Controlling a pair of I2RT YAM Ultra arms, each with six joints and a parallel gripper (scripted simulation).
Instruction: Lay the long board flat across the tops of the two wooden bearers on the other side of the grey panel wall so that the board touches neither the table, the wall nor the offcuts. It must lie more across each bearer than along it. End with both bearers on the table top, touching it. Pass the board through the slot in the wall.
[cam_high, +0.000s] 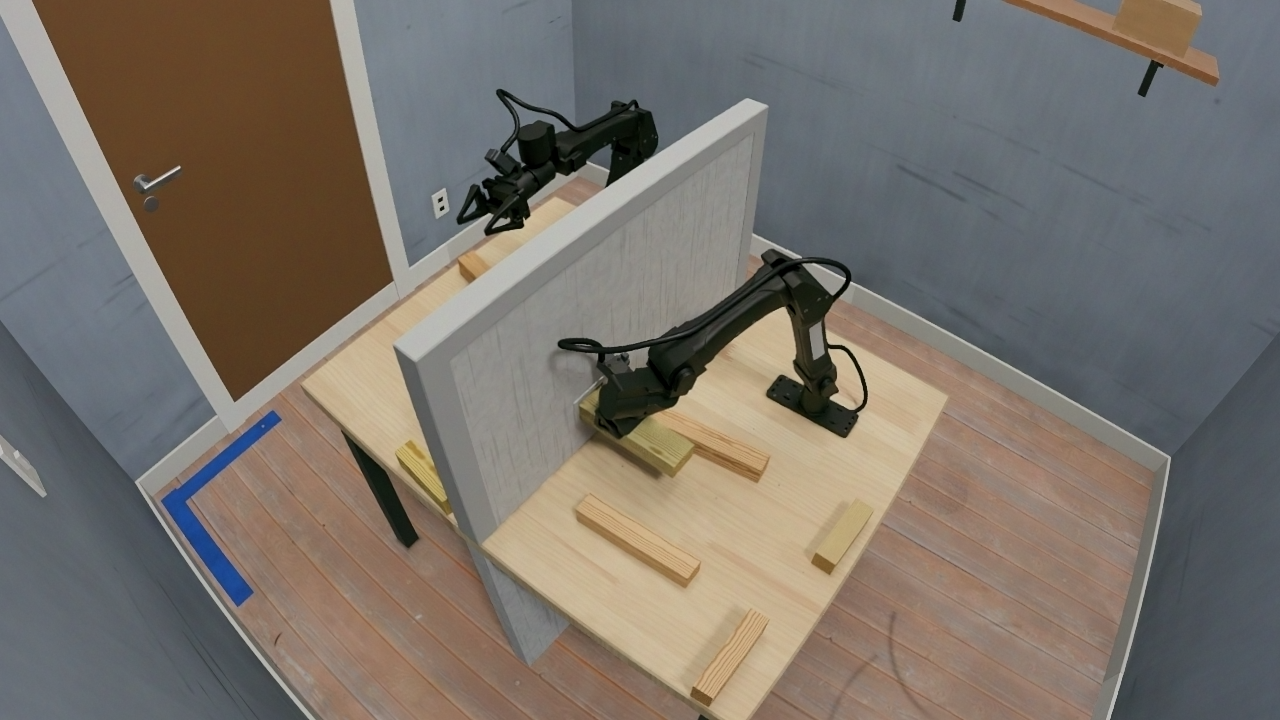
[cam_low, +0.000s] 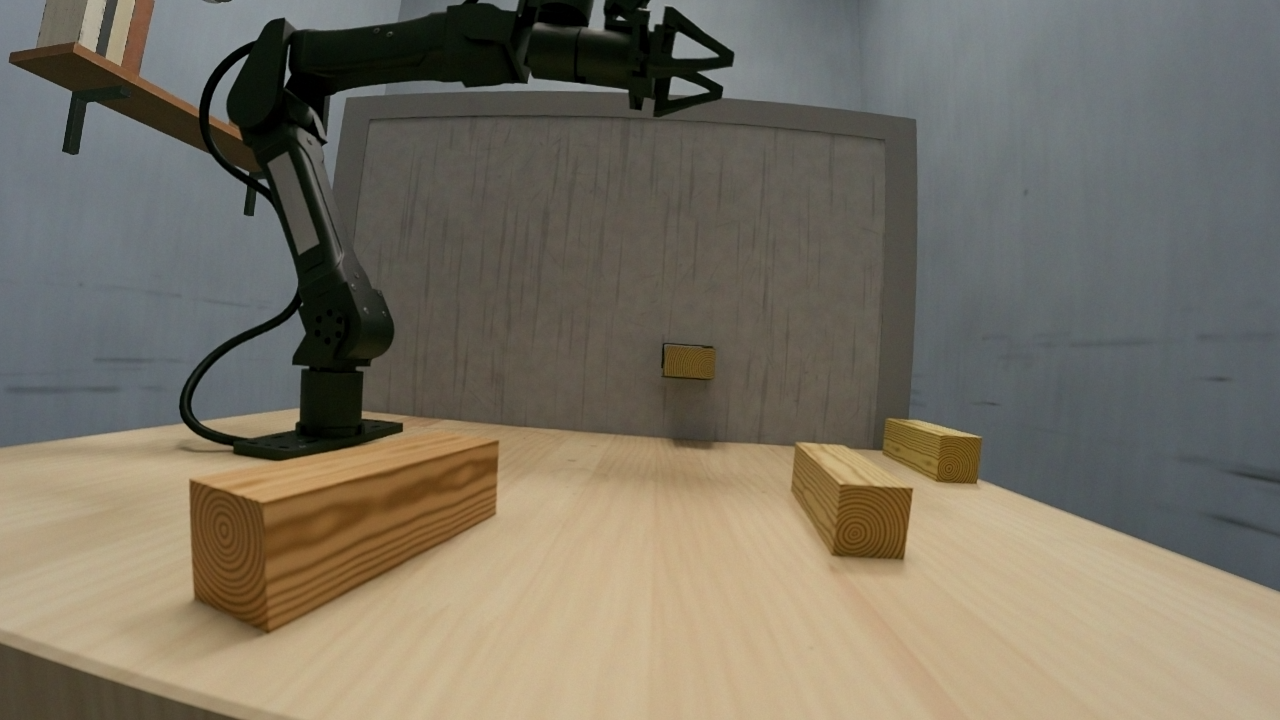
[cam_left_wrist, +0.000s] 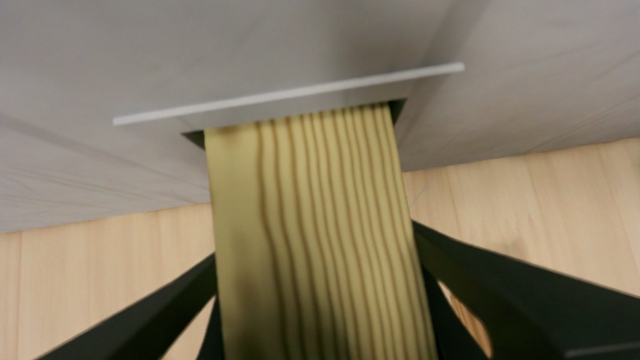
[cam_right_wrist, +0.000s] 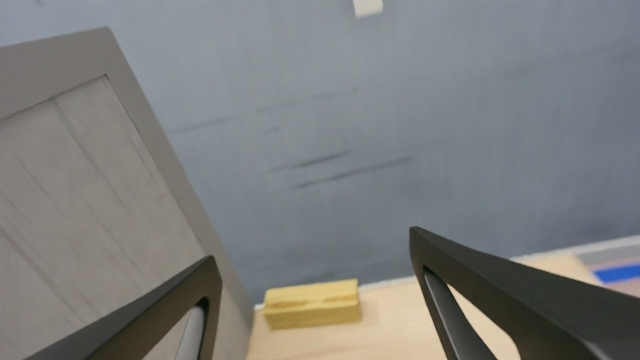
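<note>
Now: the long pale board right at my left hand. From my left hand the other things lie so: wooden bearer (130 mm ahead, 190 mm to the left, 80 mm below); then thick block (140 mm behind, 560 mm to the right, 80 mm below).
</note>
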